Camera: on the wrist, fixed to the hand. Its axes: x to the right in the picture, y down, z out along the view.
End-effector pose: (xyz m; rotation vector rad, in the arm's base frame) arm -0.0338 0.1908 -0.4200 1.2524 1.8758 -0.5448
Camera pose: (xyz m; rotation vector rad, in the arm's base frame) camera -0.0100 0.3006 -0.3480 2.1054 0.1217 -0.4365
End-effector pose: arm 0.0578 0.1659 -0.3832 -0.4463 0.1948 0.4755
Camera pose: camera 0.0133 0.1725 -0.5089 0.4275 0.0928 1.8694
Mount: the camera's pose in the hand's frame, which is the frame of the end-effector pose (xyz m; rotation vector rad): -0.0008 0.0729 -0.1118 0.5154 -0.5245 1.4403
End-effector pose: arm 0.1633 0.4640 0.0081 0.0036 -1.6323 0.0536
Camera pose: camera 0.2723 0.5409 0.0118 -0.8144 -1.7619 1.6710
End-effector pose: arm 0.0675 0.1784 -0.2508 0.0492 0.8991 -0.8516
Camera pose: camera 0.0414 0.2703 -0.3440 0.7858 -0.0142 0.3015
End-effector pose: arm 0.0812 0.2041 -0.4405 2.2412 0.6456 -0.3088
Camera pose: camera 0.1219 0.2442 -0.3199 2.3218 -1.4247 -0.2818
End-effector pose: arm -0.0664 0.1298 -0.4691 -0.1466 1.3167 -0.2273
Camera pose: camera -0.1689 0.2031 -0.5131 1.0894 0.5582 0.6661
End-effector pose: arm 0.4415 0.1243 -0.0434 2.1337 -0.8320 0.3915
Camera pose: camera 0.3917 0.1769 0.0687 -1.4758 2.4511 -0.7142
